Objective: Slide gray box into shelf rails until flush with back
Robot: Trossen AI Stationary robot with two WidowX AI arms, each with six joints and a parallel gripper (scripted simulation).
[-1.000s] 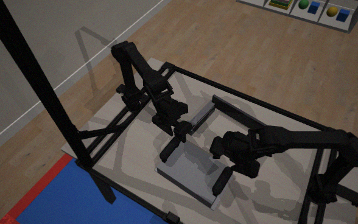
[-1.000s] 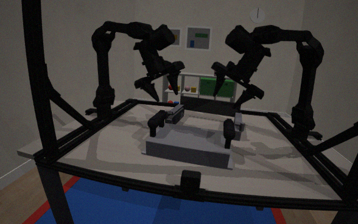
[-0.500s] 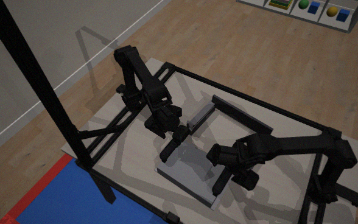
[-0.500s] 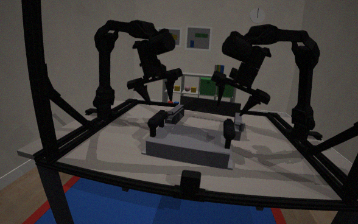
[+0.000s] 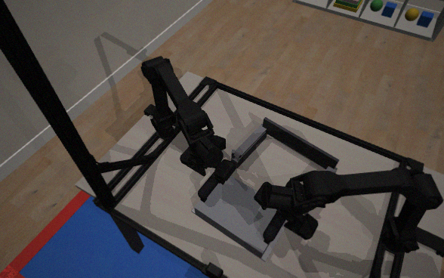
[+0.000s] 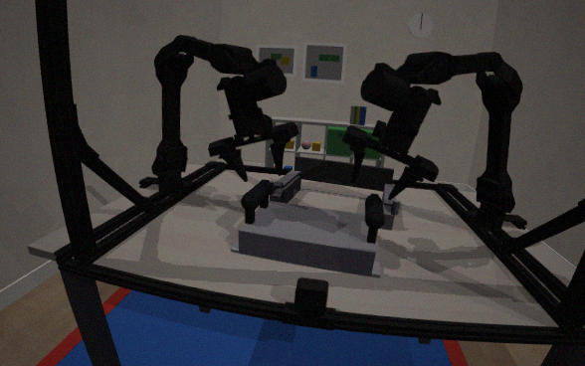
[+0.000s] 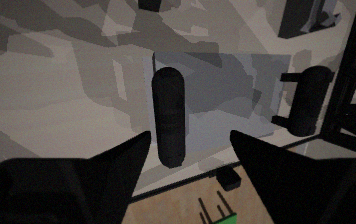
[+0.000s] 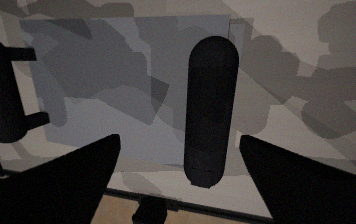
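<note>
Right now my left hand is 10 mm past the gray box, 120 mm to the left of it and 120 mm above it. Round my left hand: dark back bar (330 mm ahead, 190 mm to the right, 90 mm below).
Right now the gray box is 120 mm to the left of my right hand, 120 mm below it and 10 mm ahead of it. The rest, counted from my right hand: dark back bar 350 mm ahead, 100 mm below, 60 mm to the left.
</note>
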